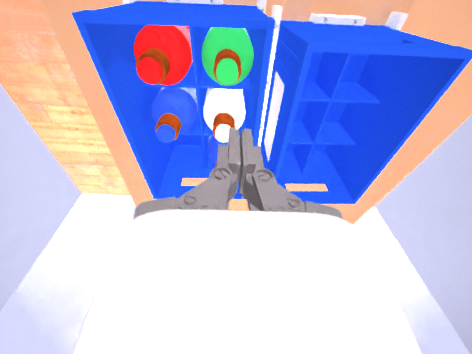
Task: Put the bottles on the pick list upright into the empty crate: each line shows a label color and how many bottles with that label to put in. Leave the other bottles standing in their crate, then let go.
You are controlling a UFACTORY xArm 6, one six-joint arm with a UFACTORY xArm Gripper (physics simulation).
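Note:
The left crate is blue with dividers and holds upright bottles: a red one at the far left, a green one beside it, a blue one nearer on the left and a white one nearer on the right. Brown necks show below the coloured caps. The empty crate is blue, divided, and stands to the right. My gripper is shut with nothing between its fingers. Its tips appear just below the white cap and cover part of the left crate's near right area. The pick list's lines are not readable.
A thin white upright strip and a white panel show between the crates. White pieces stand behind the right crate. The orange-brown table surrounds the crates, with a wood-plank surface at the left.

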